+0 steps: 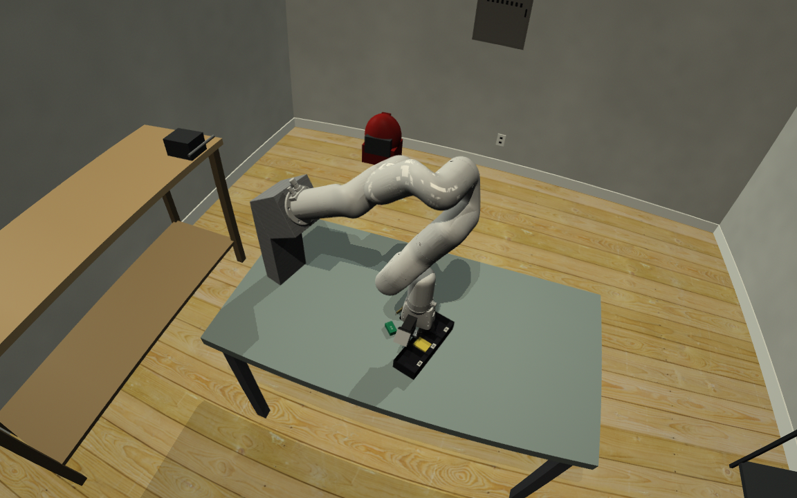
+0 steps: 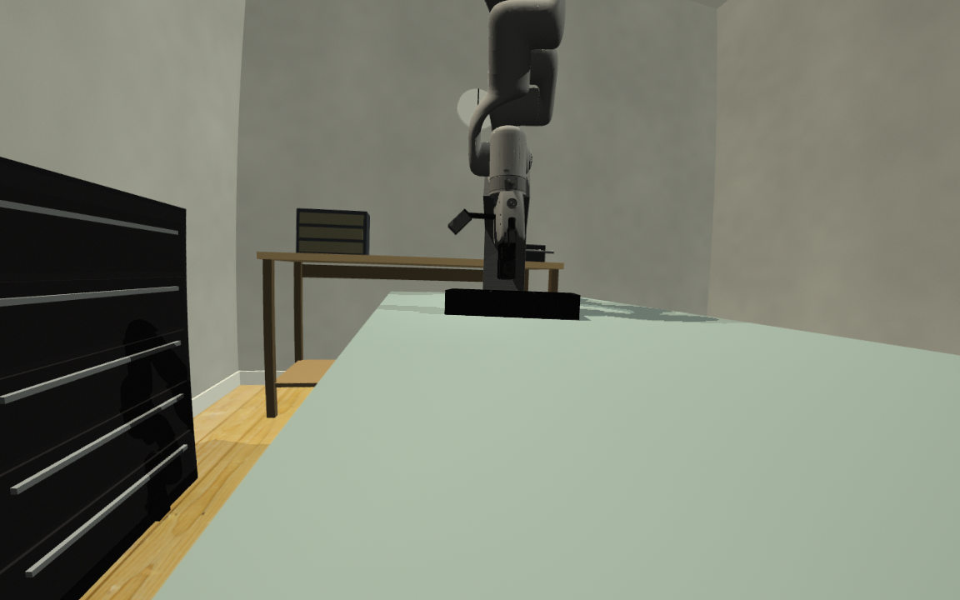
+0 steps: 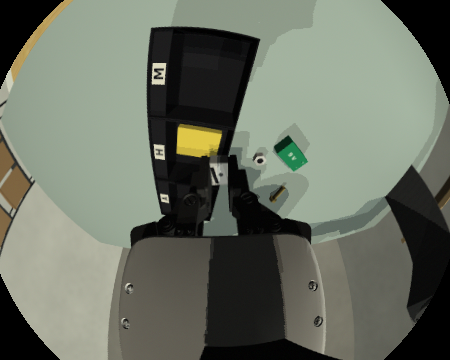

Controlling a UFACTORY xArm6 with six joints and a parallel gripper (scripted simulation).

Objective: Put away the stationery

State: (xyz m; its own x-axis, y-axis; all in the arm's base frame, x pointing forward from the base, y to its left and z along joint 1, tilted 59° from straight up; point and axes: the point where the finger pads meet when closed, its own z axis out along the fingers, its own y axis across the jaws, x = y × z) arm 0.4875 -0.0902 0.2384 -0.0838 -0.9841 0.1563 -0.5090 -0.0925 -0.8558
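My gripper is now 7 cm above the bin rack and 4 cm short of it. Also, from my hand: small white piece 1 cm below; then yellow block 8 cm below, 3 cm ahead; then white ring 9 cm below, 5 cm to the left, 5 cm behind.
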